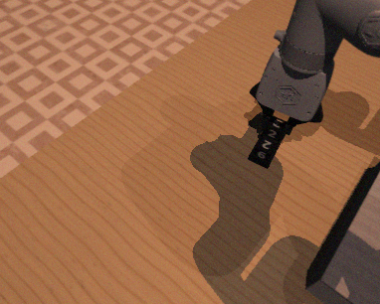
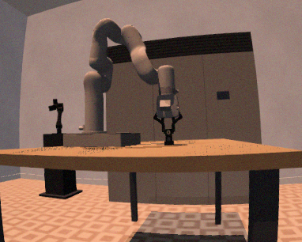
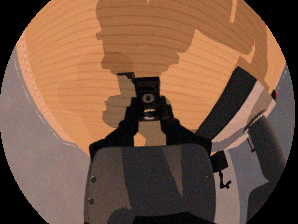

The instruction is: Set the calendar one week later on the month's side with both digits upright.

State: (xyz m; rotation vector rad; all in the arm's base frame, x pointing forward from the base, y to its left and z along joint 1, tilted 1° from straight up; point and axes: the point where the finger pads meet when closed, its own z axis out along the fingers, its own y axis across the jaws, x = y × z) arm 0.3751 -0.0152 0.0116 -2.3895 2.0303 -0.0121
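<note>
Right now my hand is 3 cm to the right of the black digit cube and 5 cm above it. The rest, counted from my hand: black cube: 2 cm below.
</note>
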